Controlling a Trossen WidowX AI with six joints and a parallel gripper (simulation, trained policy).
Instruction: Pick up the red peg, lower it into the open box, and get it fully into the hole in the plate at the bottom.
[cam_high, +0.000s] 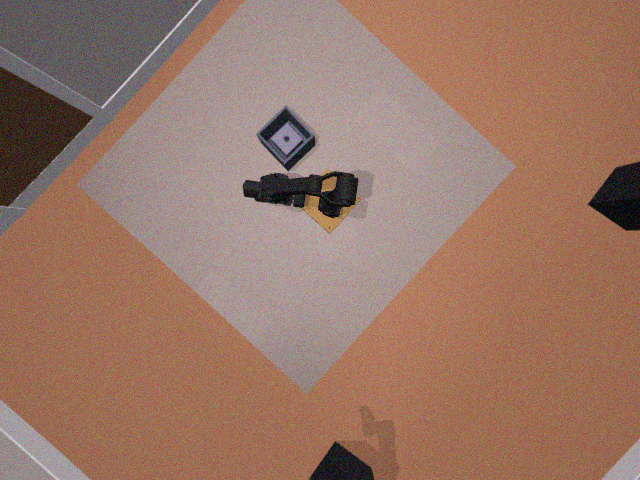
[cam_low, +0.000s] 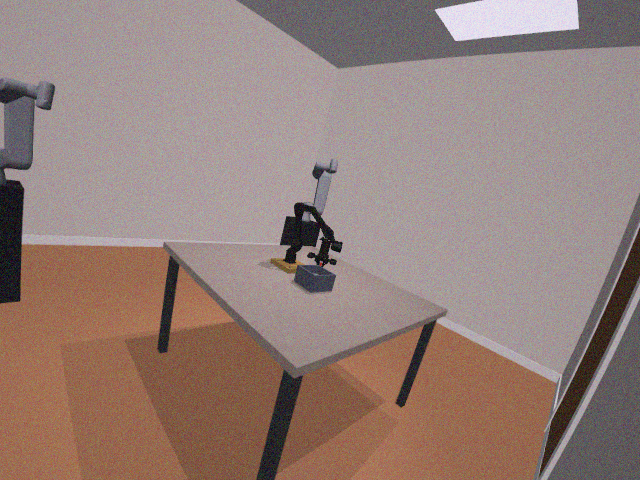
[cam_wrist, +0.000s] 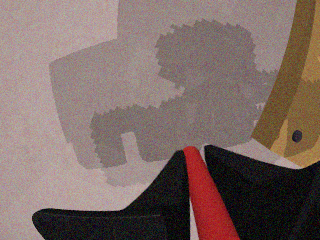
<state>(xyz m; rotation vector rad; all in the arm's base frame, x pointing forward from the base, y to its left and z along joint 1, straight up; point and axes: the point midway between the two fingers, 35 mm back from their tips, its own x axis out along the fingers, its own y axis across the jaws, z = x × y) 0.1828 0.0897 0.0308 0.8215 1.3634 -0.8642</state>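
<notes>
Right now my gripper tip is 200 mm to the left of the box and 120 mm short of it. The rest, counted from my gripper tip: red peg: 20 mm above, 10 mm to the left, 10 mm behind.
</notes>
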